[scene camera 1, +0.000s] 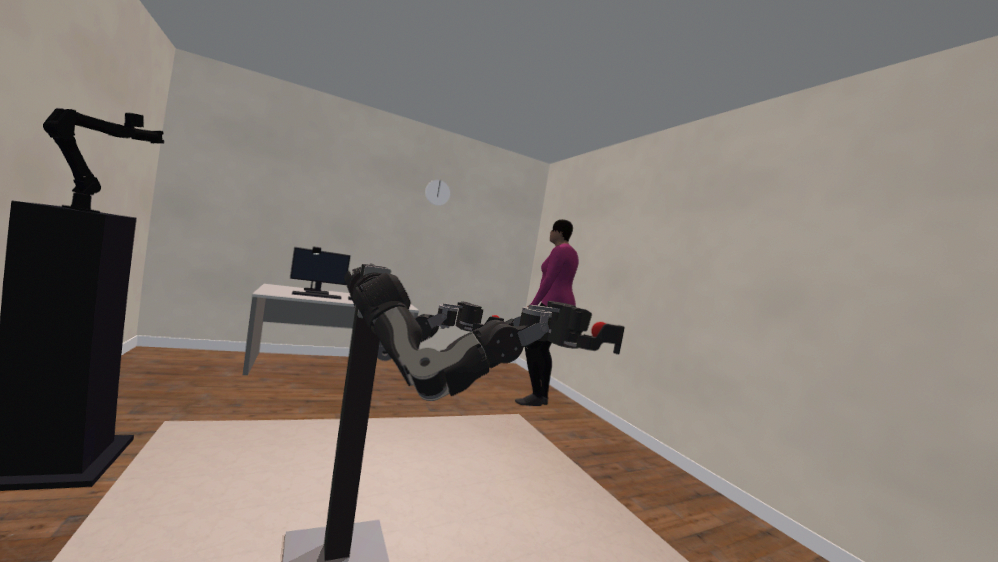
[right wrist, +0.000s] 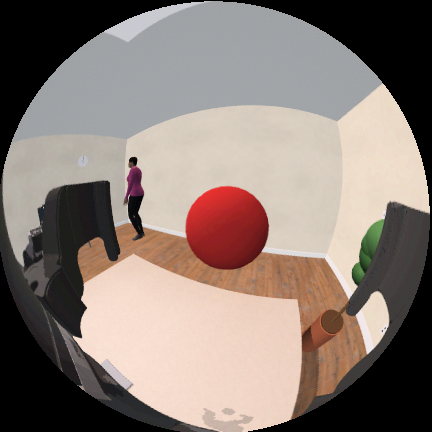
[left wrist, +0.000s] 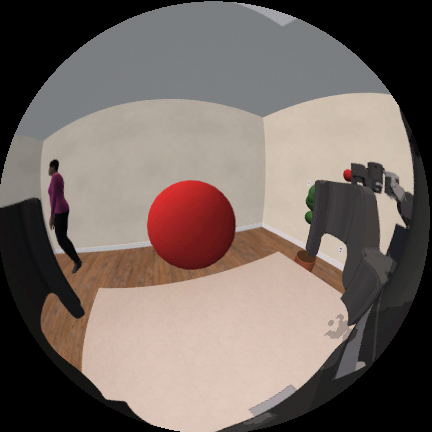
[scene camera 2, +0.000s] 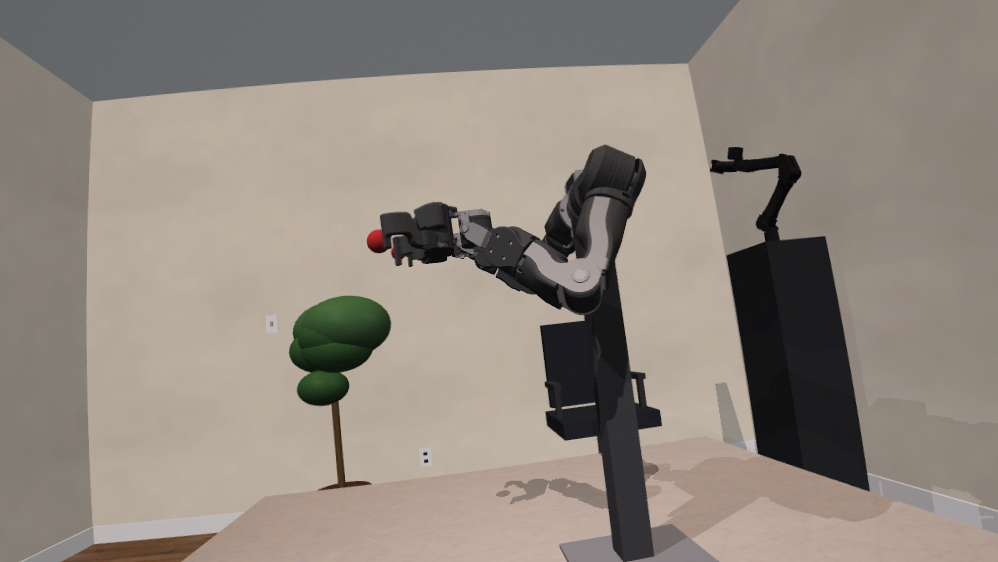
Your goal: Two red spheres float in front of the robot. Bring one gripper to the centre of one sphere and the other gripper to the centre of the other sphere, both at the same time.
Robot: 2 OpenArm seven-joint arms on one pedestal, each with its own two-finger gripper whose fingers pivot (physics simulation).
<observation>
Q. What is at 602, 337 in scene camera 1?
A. My right gripper.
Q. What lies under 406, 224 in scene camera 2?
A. My left gripper.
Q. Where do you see a pedestal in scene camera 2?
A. At 627, 501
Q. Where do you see my left gripper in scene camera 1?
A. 491, 322
</observation>
